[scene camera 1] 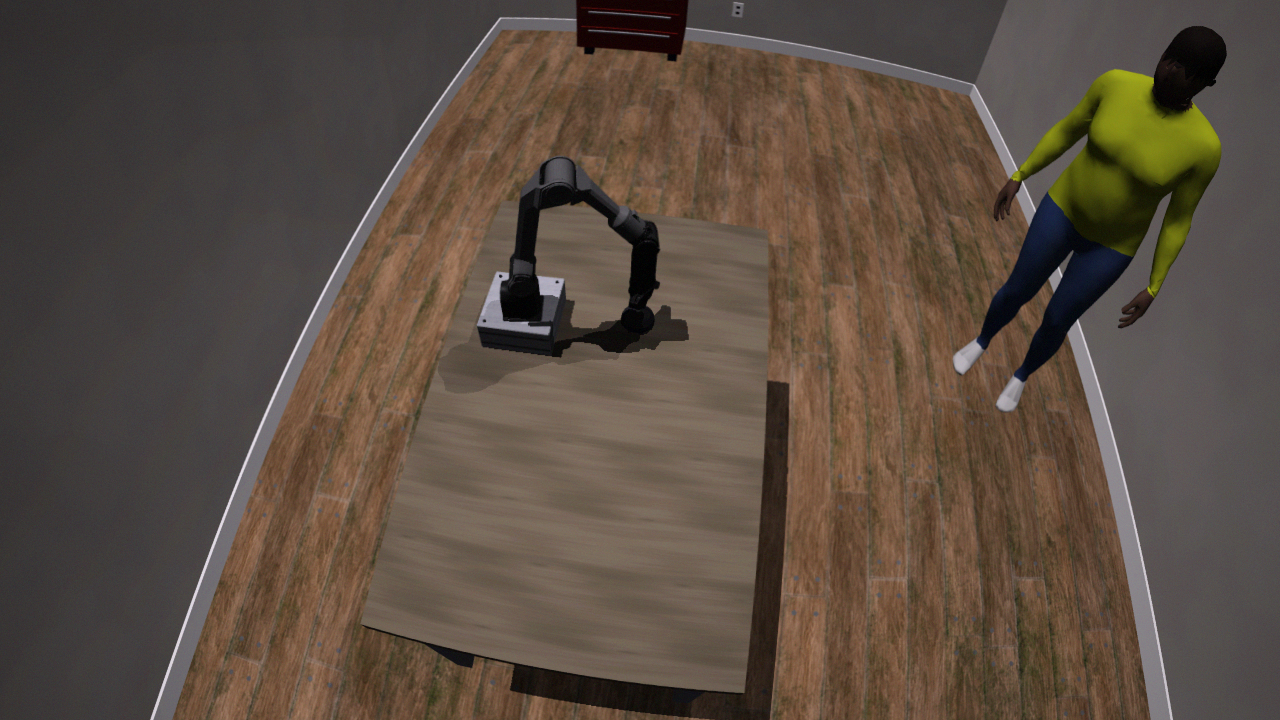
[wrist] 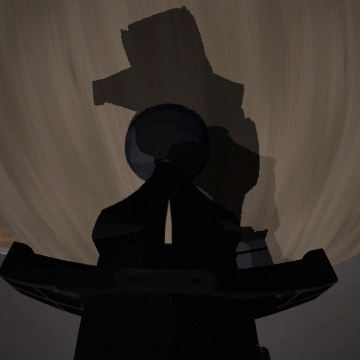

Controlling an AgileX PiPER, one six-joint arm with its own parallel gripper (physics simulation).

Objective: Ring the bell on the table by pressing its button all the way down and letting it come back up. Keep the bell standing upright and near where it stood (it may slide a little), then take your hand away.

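The dark round bell (scene camera 1: 637,320) (wrist: 162,132) stands upright on the wooden table (scene camera 1: 581,501) (wrist: 55,100), to the right of the arm's base in the scene view. My gripper (scene camera 1: 639,305) (wrist: 169,173) points down at the bell, with its fingertips together and nothing seen between them. The fingertips overlap the middle of the bell in the wrist view, at its top. They hide the button, so how far down it is cannot be told. The bell is dark and partly in my shadow.
The arm's light grey base block (scene camera 1: 521,326) (wrist: 252,255) stands on the table, left of the bell in the scene view. A person in a yellow top (scene camera 1: 1123,161) stands on the floor to the right of the table. A red drawer cabinet (scene camera 1: 631,26) stands at the back.
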